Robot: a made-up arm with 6 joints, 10 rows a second.
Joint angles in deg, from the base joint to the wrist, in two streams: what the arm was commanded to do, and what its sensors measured. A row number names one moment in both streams.
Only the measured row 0 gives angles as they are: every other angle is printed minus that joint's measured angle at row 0.
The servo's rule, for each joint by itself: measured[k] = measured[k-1] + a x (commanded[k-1-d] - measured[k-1]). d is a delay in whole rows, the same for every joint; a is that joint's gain. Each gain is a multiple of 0.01, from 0.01 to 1. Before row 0 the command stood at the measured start. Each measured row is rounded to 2 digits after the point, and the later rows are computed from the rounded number. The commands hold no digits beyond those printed.
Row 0, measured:
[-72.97, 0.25, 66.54, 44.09, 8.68, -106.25]
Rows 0 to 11, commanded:
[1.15, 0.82, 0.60, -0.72, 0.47, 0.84]
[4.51, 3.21, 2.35, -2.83, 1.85, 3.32]
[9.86, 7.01, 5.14, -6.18, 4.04, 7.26]
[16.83, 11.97, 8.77, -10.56, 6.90, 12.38]
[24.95, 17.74, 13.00, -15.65, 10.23, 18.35]
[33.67, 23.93, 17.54, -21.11, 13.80, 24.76]
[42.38, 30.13, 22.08, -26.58, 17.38, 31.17]
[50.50, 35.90, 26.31, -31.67, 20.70, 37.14]
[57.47, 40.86, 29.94, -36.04, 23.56, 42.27]
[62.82, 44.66, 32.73, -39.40, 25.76, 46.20]
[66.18, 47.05, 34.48, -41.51, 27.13, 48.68]
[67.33, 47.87, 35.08, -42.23, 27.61, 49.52]
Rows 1 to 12, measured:
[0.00, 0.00, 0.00, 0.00, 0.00, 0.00]
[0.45, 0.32, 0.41, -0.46, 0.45, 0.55]
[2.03, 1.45, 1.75, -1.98, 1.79, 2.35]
[5.08, 3.62, 4.09, -4.67, 3.95, 5.54]
[9.66, 6.88, 7.32, -8.44, 6.78, 9.99]
[15.62, 11.12, 11.24, -13.05, 10.09, 15.42]
[22.66, 16.12, 15.59, -18.21, 13.65, 21.49]
[30.35, 21.58, 20.07, -23.57, 17.23, 27.78]
[38.21, 27.16, 24.38, -28.75, 20.56, 33.86]
[45.72, 32.50, 28.22, -33.42, 23.44, 39.33]
[52.39, 37.24, 31.33, -37.25, 25.67, 43.80]
[57.77, 41.07, 33.50, -39.98, 27.07, 46.97]
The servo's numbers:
d 1
a 0.39 0.39 0.69 0.64 0.96 0.65

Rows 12 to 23, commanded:
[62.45, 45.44, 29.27, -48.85, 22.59, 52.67]
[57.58, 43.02, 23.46, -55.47, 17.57, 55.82]
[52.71, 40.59, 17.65, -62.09, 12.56, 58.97]
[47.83, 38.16, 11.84, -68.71, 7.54, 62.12]
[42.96, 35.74, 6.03, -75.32, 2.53, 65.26]
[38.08, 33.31, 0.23, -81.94, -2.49, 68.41]
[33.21, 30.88, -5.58, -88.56, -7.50, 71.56]
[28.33, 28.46, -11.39, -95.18, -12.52, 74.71]
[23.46, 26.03, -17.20, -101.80, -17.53, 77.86]
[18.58, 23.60, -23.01, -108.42, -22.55, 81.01]
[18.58, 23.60, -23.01, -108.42, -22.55, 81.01]
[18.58, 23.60, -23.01, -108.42, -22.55, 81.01]
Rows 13 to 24, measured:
[61.50, 43.72, 34.59, -41.42, 27.59, 48.63]
[61.87, 44.39, 30.92, -46.18, 22.79, 51.26]
[60.20, 43.86, 25.77, -52.13, 17.78, 54.22]
[57.28, 42.58, 20.17, -58.50, 12.77, 57.31]
[53.59, 40.86, 14.42, -65.03, 7.75, 60.44]
[49.44, 38.86, 8.63, -71.62, 2.74, 63.57]
[45.01, 36.70, 2.83, -78.22, -2.28, 66.72]
[40.41, 34.43, -2.97, -84.84, -7.29, 69.87]
[35.70, 32.10, -8.78, -91.46, -12.31, 73.02]
[30.93, 29.73, -14.59, -98.08, -17.32, 76.17]
[26.11, 27.34, -20.40, -104.70, -22.34, 79.32]
[23.17, 25.88, -22.20, -107.08, -22.54, 80.42]

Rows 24 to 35, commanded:
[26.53, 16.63, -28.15, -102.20, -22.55, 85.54]
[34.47, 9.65, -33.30, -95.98, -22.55, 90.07]
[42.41, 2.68, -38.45, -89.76, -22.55, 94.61]
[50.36, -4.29, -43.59, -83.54, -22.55, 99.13]
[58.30, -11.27, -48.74, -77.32, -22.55, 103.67]
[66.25, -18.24, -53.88, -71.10, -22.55, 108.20]
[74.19, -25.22, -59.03, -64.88, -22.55, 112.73]
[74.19, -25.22, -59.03, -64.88, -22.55, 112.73]
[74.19, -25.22, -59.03, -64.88, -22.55, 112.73]
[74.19, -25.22, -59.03, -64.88, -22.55, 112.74]
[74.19, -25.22, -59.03, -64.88, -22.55, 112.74]
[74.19, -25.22, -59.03, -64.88, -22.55, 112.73]
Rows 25 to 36, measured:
[21.38, 24.99, -22.76, -107.94, -22.55, 80.80]
[23.39, 21.73, -26.48, -104.27, -22.55, 83.88]
[27.71, 17.02, -31.19, -98.96, -22.55, 87.90]
[33.44, 11.43, -36.20, -93.07, -22.55, 92.26]
[40.04, 5.30, -41.30, -86.97, -22.55, 96.73]
[47.16, -1.16, -46.43, -80.79, -22.55, 101.24]
[54.61, -7.82, -51.57, -74.59, -22.55, 105.76]
[62.25, -14.61, -56.72, -68.38, -22.55, 110.29]
[66.91, -18.75, -58.31, -66.14, -22.55, 111.88]
[69.75, -21.27, -58.81, -65.33, -22.55, 112.43]
[71.48, -22.81, -58.96, -65.04, -22.55, 112.63]
[72.54, -23.75, -59.01, -64.94, -22.55, 112.70]

